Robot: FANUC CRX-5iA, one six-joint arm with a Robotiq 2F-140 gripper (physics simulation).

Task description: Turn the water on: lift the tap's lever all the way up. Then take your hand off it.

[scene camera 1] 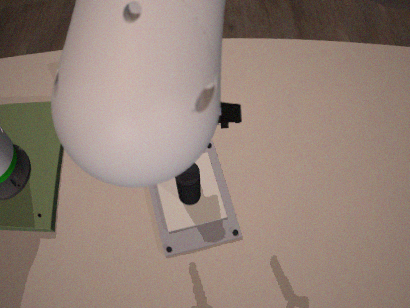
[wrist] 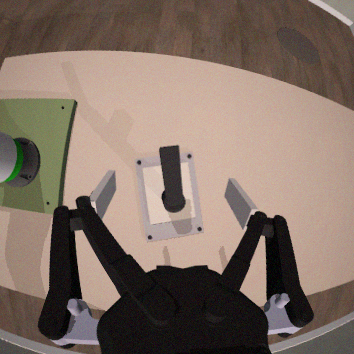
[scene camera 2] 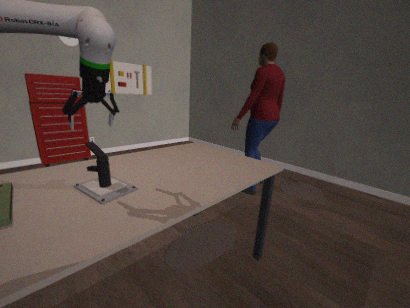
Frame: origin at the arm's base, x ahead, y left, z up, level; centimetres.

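Where they show: gripper, fingertip midpoint: [wrist: 172,183] [scene camera 2: 92,126]; arm's base, origin of the base link: [scene camera 1: 5,172] [wrist: 19,162].
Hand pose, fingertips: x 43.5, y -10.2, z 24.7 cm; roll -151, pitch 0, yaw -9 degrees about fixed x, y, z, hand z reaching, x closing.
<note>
Things, the pixels of their top centre, and the offset from my fingertips. "spot": a spot on its surface instead. Level surfaces: height alone.
- black tap, surface spot: [scene camera 1: 189,187] spot: dx +1.1, dy -5.9, dz -15.8 cm
- grey base plate, middle of its top: [scene camera 1: 189,195] [wrist: 169,196] [scene camera 2: 105,185] dx +1.2, dy -3.5, dz -26.8 cm
- short spout, middle of its top: [scene camera 2: 95,164] dx +0.9, dy +3.5, dz -18.0 cm
- table, its level: dz -28.0 cm
The black tap [scene camera 1: 189,187] [scene camera 2: 103,172] [wrist: 174,201] stands upright on a grey base plate [scene camera 1: 180,245] [scene camera 2: 90,193] [wrist: 144,200]. Its flat lever [scene camera 2: 96,150] [wrist: 170,170] slants upward from the top of the body, with the free end higher than the hinge. The short spout [scene camera 2: 92,169] sticks out below the lever. My gripper [scene camera 2: 92,121] [wrist: 172,183] is wide open and empty, pointing down above the tap. Its fingers are on either side of the lever in the wrist view, apart from it. In scene camera 1 the arm hides the lever and most of the gripper.
A green board [scene camera 1: 44,165] [scene camera 2: 5,205] [wrist: 56,130] carrying the round arm base [scene camera 1: 17,172] [wrist: 27,162] lies left of the tap on the table [scene camera 1: 325,175] [scene camera 2: 200,160] [wrist: 280,130]. A person in red [scene camera 2: 266,95] is beyond the table. A red cabinet [scene camera 2: 61,137] stands behind.
</note>
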